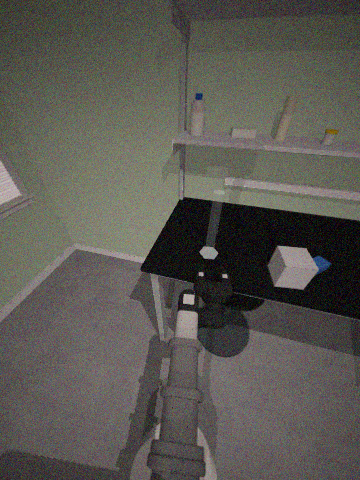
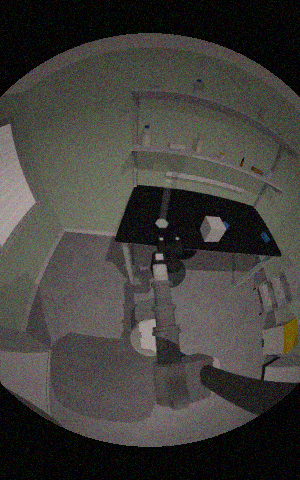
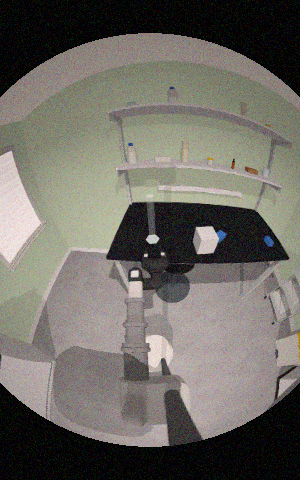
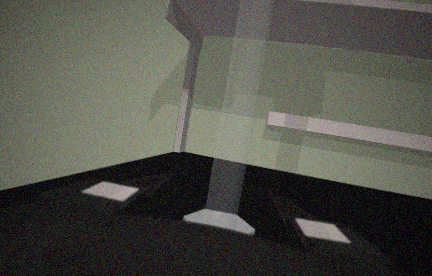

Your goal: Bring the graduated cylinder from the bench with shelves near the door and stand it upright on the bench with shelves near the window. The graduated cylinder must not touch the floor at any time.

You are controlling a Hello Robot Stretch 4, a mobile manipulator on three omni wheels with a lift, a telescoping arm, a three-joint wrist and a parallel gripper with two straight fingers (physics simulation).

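Pixels of known places: gripper, between the fingertips: (image 1: 211,264) (image 2: 166,231) (image 3: 152,247) (image 4: 217,200); robot's base, origin of its link: (image 2: 149,336) (image 3: 152,351).
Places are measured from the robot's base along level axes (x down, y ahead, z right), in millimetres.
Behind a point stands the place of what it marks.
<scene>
The clear graduated cylinder (image 1: 214,225) @(x -1077, y 742, z 89 mm) (image 2: 164,205) @(x -1060, y 743, z 83 mm) (image 3: 151,217) @(x -1086, y 742, z 91 mm) (image 4: 227,185) @(x -952, y 742, z 89 mm) stands upright on its pale hexagonal base on the black top of the bench with shelves (image 1: 255,230) @(x -887, y 994, z 371 mm) (image 2: 190,210) @(x -886, y 926, z 361 mm) (image 3: 180,215) @(x -887, y 1037, z 357 mm), near the bench's left end. The window (image 1: 7,186) @(x -928, y 1304, z -1523 mm) (image 2: 12,185) @(x -1238, y 1155, z -1546 mm) (image 3: 17,210) @(x -1214, y 1131, z -1550 mm) is on the wall to the left. My gripper (image 1: 213,275) (image 2: 169,239) (image 3: 154,255) (image 4: 217,200) @(x -976, y 602, z 84 mm) is open and empty at the bench's front edge. It is in front of the cylinder, with the base showing beyond the fingers and apart from them.
A white box (image 1: 294,268) @(x -1009, y 590, z 397 mm) (image 2: 212,229) @(x -1005, y 591, z 379 mm) (image 3: 205,240) @(x -1006, y 590, z 396 mm) and a blue object (image 1: 321,264) @(x -927, y 708, z 596 mm) are to the right on the bench. A shelf (image 1: 220,143) @(x -1339, y 1039, z 94 mm) with bottles runs above the bench. A dark round shape (image 1: 225,336) @(x -3, y 726, z 324 mm) (image 3: 173,287) @(x -3, y 773, z 314 mm) is low below the bench's front edge, near my arm.
</scene>
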